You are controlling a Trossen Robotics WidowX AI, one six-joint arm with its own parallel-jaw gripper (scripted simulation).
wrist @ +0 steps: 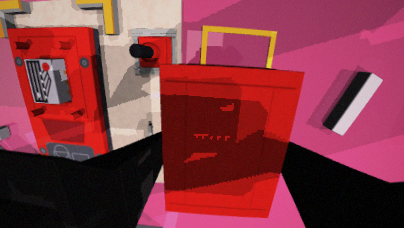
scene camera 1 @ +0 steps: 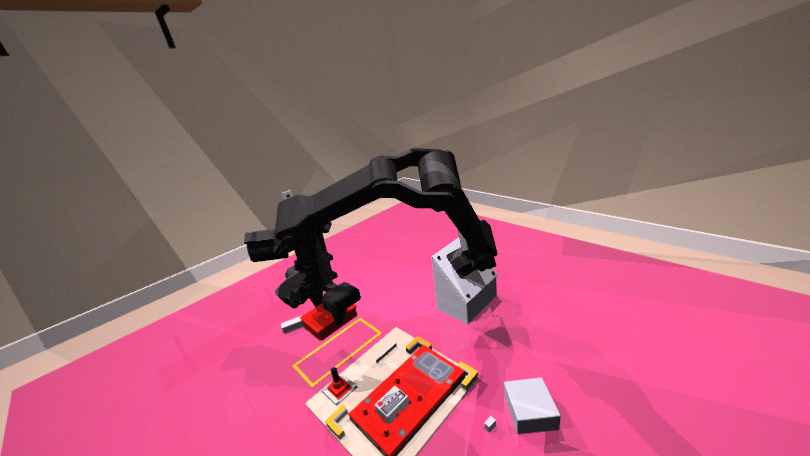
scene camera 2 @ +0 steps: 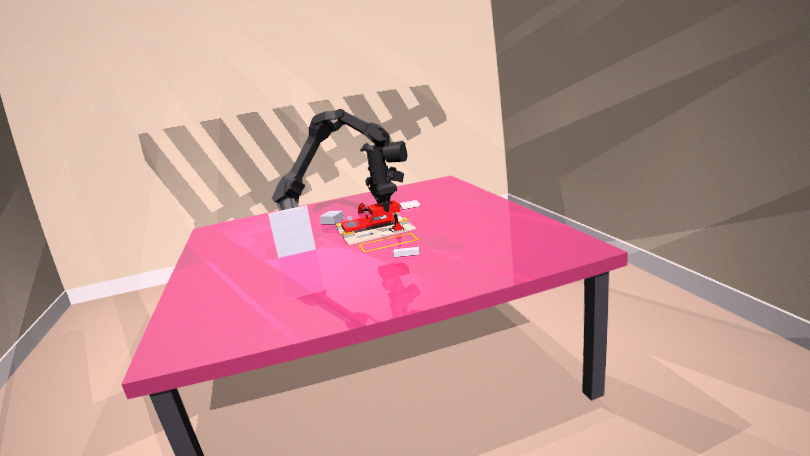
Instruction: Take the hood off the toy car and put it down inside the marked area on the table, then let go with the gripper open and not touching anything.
Labels:
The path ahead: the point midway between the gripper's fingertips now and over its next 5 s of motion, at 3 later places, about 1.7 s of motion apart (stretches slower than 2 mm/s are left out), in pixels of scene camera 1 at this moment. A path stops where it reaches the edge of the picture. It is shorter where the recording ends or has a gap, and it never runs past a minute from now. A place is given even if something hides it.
My gripper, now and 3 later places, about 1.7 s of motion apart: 329,317; 330,325; 335,338; 335,329

